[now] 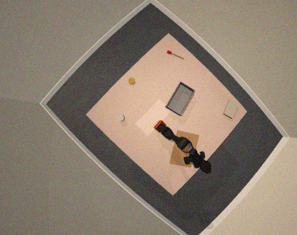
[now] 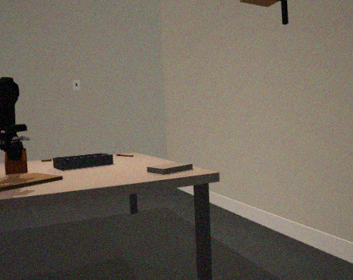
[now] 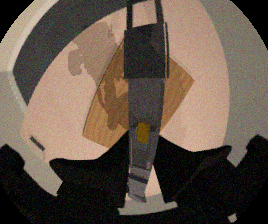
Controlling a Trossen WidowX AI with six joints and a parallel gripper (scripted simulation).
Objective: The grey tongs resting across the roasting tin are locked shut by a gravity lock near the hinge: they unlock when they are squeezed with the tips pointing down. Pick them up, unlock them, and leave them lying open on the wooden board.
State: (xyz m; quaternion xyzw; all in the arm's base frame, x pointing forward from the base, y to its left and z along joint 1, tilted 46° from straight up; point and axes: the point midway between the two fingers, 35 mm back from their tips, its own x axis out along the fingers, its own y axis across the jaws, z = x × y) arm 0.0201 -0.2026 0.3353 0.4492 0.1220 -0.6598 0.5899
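Right now my gripper tip is 140 mm above the wooden board and 20 mm to the right of it. Also, from my gripper tip: roasting tin: 440 mm to the left, 330 mm ahead, 120 mm below; then flat grey slab: 700 mm ahead, 130 mm below, 40 mm to the right; then yellow lock piece: 30 mm above, 20 mm to the right, 10 mm behind.
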